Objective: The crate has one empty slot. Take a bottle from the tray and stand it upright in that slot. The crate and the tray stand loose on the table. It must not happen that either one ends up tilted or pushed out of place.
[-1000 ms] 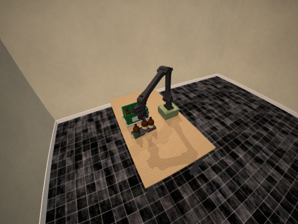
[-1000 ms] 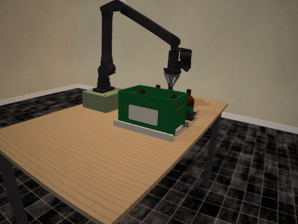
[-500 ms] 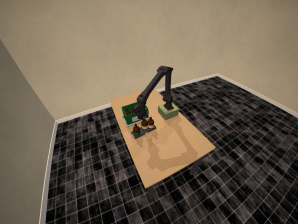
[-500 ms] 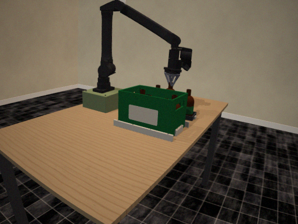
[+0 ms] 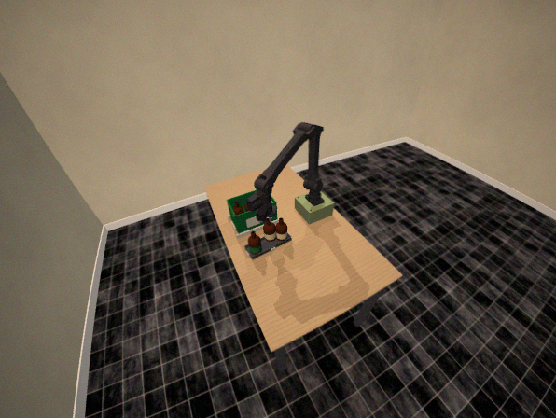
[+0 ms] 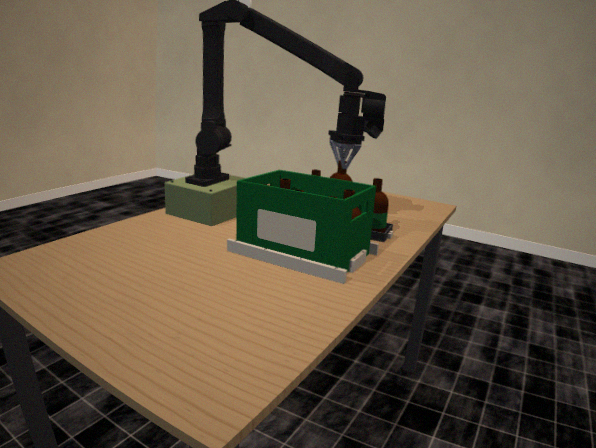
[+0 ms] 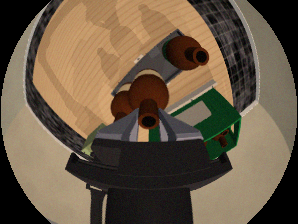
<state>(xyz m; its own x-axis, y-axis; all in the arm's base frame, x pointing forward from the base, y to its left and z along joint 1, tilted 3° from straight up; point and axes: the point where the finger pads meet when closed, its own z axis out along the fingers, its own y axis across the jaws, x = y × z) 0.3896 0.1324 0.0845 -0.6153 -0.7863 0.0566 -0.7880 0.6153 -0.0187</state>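
The brown bottle lies 6 cm below my hand. Round my hand: green crate (23 cm to the right, 10 cm below, 2 cm ahead); then dark tray (17 cm below, 1 cm ahead).
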